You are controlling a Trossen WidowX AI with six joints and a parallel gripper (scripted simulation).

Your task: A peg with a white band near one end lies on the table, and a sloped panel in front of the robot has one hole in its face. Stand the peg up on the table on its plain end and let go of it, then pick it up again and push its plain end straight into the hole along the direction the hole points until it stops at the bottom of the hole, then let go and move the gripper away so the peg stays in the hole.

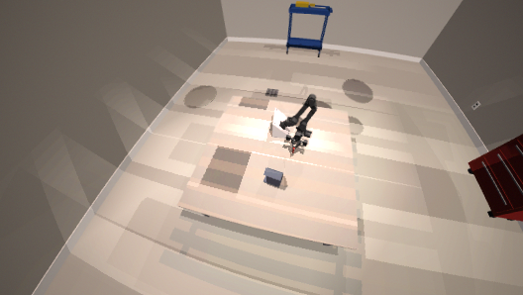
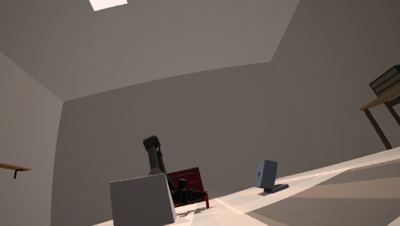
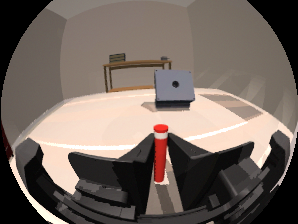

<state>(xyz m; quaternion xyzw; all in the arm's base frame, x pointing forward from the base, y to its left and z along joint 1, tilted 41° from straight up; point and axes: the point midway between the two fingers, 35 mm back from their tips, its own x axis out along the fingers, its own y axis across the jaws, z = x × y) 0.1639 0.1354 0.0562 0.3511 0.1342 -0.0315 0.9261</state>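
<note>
My gripper tip is now 1 cm above the red peg. The rest, counted from my gripper tip: grey-blue sloped panel 26 cm ahead, 11 cm to the right, 1 cm above.
</note>
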